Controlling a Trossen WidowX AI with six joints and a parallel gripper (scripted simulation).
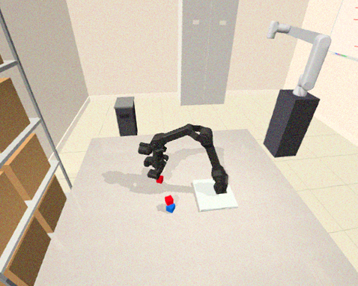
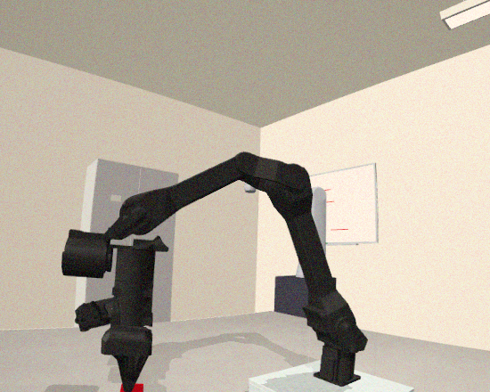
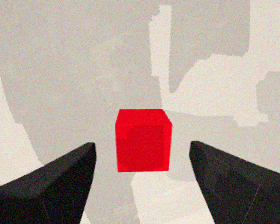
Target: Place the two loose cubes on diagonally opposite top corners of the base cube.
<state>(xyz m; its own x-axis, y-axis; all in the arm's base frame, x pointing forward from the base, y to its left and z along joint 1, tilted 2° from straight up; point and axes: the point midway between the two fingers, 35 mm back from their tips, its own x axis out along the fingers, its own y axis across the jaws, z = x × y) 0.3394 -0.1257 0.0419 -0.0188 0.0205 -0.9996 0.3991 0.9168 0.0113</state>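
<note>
The blue base cube is 210 mm to the left of my gripper tip, 50 mm behind it and 20 mm below it.
</note>
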